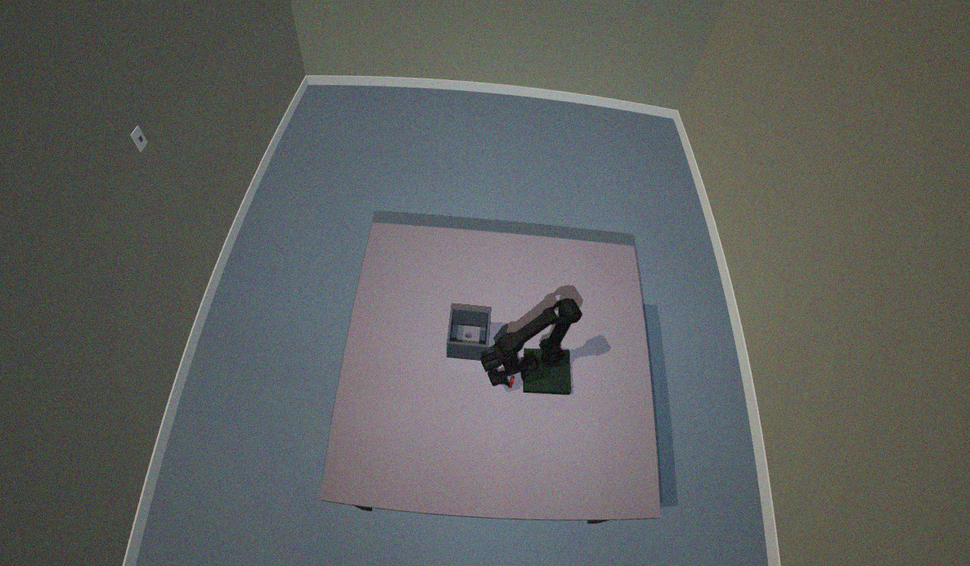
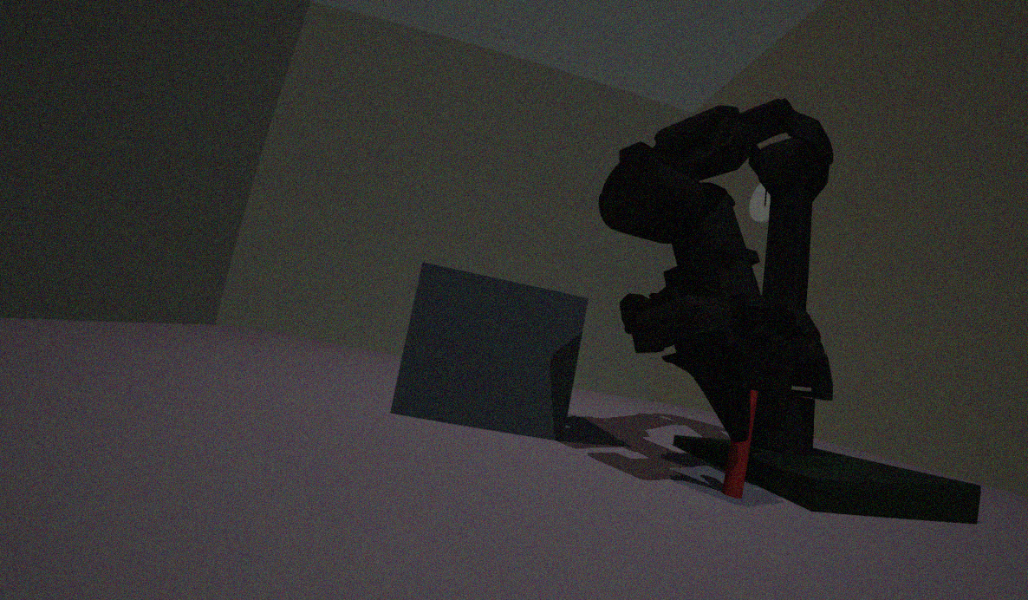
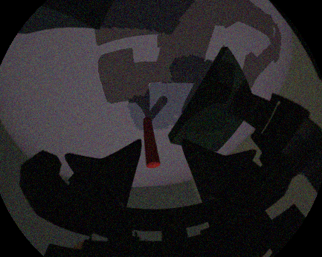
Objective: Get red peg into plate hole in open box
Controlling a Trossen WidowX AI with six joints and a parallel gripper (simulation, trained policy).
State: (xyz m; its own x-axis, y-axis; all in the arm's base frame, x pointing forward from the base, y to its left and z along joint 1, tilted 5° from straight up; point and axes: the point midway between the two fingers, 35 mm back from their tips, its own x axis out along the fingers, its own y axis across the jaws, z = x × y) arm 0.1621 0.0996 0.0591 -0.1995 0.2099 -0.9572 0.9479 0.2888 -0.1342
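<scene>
The red peg lies 20 mm ahead of my gripper tip and 10 mm below it. Also, from my gripper tip: plate 180 mm ahead, 210 mm to the right.
</scene>
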